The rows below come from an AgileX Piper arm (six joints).
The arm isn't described. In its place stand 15 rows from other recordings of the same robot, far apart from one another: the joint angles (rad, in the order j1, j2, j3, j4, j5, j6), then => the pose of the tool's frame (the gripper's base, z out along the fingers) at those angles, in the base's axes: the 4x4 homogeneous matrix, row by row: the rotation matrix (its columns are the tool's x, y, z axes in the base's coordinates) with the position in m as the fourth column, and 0 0 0 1 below.
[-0.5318 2.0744 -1.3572 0.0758 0.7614 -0.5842] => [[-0.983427 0.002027 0.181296 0.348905], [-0.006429 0.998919 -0.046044 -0.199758], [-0.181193 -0.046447 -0.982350 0.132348], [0 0 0 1]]
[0.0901 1.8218 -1.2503 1.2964 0.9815 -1.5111] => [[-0.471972 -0.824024 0.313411 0.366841], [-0.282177 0.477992 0.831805 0.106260], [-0.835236 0.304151 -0.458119 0.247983], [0 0 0 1]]
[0.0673 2.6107 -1.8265 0.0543 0.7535 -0.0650] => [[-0.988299 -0.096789 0.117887 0.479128], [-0.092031 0.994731 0.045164 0.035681], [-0.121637 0.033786 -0.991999 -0.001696], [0 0 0 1]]
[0.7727 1.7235 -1.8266 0.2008 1.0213 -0.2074] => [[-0.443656 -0.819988 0.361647 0.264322], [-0.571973 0.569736 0.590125 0.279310], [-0.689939 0.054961 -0.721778 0.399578], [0 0 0 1]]
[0.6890 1.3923 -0.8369 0.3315 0.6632 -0.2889] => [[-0.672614 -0.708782 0.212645 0.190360], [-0.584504 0.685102 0.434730 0.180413], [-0.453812 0.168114 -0.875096 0.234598], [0 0 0 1]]
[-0.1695 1.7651 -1.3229 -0.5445 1.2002 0.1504] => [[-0.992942 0.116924 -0.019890 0.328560], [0.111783 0.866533 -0.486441 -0.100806], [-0.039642 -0.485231 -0.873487 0.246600], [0 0 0 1]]
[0.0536 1.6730 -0.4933 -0.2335 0.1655 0.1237] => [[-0.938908 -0.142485 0.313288 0.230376], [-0.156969 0.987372 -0.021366 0.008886], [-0.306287 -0.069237 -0.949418 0.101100], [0 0 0 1]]
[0.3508 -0.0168 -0.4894 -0.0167 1.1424 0.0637] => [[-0.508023 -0.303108 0.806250 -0.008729], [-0.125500 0.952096 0.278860 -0.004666], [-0.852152 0.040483 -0.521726 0.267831], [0 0 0 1]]
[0.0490 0.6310 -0.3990 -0.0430 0.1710 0.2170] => [[-0.312641 0.012474 0.949789 0.132433], [0.158613 0.986560 0.039253 0.005828], [-0.936535 0.162921 -0.310418 0.278109], [0 0 0 1]]
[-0.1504 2.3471 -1.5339 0.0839 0.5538 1.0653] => [[-0.273764 0.916563 0.291489 0.449232], [0.958207 0.286074 0.000403 -0.064022], [-0.083018 0.279418 -0.956574 0.060364], [0 0 0 1]]
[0.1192 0.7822 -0.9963 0.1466 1.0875 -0.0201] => [[-0.708817 -0.174966 0.683348 0.121582], [-0.036566 0.976561 0.212113 0.026416], [-0.704444 0.125362 -0.698601 0.381277], [0 0 0 1]]
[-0.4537 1.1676 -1.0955 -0.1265 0.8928 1.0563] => [[0.022637 0.846985 0.531135 0.205724], [0.906423 0.206740 -0.368315 -0.110265], [-0.421764 0.489770 -0.763047 0.354240], [0 0 0 1]]
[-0.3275 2.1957 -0.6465 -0.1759 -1.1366 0.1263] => [[-0.298566 0.191131 0.935055 0.317647], [0.155286 0.976415 -0.150002 -0.092658], [-0.941671 0.100415 -0.321204 0.053332], [0 0 0 1]]
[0.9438 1.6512 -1.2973 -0.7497 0.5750 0.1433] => [[-0.040000 -0.699505 0.713507 0.246137], [-0.841721 0.408378 0.353176 0.282246], [-0.538429 -0.586447 -0.605123 0.301444], [0 0 0 1]]
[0.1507 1.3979 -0.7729 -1.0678 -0.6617 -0.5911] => [[0.647057 -0.187269 0.739086 0.280880], [-0.753987 -0.013208 0.656756 0.092204], [-0.113228 -0.982220 -0.149745 0.284644], [0 0 0 1]]
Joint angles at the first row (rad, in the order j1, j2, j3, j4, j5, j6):
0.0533 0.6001 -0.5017 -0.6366 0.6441 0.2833
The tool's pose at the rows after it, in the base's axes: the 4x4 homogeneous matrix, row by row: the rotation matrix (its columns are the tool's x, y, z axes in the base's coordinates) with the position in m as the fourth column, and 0 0 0 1 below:
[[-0.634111 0.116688 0.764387 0.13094], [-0.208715 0.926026 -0.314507 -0.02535], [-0.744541 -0.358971 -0.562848 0.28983], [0 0 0 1]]
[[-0.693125 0.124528 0.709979 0.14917], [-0.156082 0.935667 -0.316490 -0.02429], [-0.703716 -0.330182 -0.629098 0.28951], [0 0 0 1]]
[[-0.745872 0.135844 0.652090 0.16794], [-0.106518 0.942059 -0.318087 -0.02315], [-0.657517 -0.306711 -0.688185 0.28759], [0 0 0 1]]
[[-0.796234 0.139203 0.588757 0.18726], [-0.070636 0.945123 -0.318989 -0.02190], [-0.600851 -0.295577 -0.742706 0.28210], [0 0 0 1]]
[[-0.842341 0.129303 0.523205 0.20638], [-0.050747 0.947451 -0.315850 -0.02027], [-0.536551 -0.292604 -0.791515 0.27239], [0 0 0 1]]
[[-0.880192 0.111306 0.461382 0.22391], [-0.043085 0.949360 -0.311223 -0.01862], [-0.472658 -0.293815 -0.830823 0.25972], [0 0 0 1]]
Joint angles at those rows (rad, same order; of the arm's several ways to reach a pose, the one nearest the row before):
0.0532 0.7044 -0.5526 -0.6046 0.6739 0.3071
0.0533 0.8092 -0.6057 -0.5763 0.7067 0.3315
0.0533 0.9127 -0.6592 -0.5508 0.7387 0.3550
0.0533 1.0175 -0.7079 -0.5290 0.7660 0.3687
0.0533 1.1220 -0.7483 -0.5082 0.7832 0.3698
0.0533 1.2204 -0.7797 -0.4920 0.7894 0.3650

